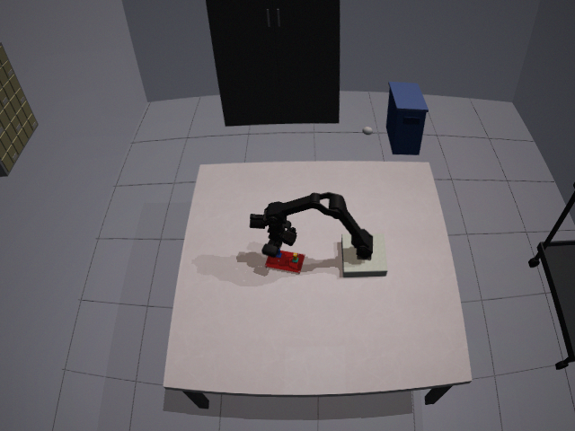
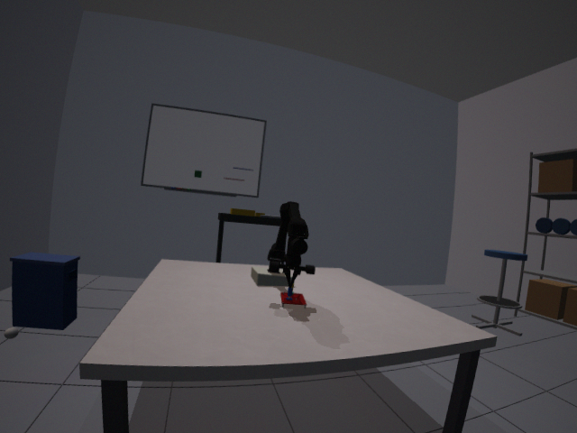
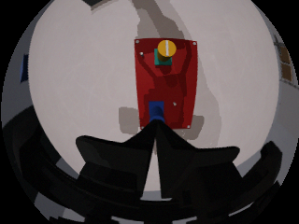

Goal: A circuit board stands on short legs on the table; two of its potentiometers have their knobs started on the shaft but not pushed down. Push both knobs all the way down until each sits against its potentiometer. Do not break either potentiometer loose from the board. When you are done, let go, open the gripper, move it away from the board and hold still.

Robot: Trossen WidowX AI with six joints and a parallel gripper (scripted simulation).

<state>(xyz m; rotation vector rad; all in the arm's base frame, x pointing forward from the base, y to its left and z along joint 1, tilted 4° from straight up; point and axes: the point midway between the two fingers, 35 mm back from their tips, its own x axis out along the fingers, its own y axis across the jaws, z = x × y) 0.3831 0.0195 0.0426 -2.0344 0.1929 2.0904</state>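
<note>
Right now my gripper tip is 20 mm above the blue knob. Also, from my gripper tip: yellow knob (80 mm behind, 20 mm to the left, 20 mm below).
</note>
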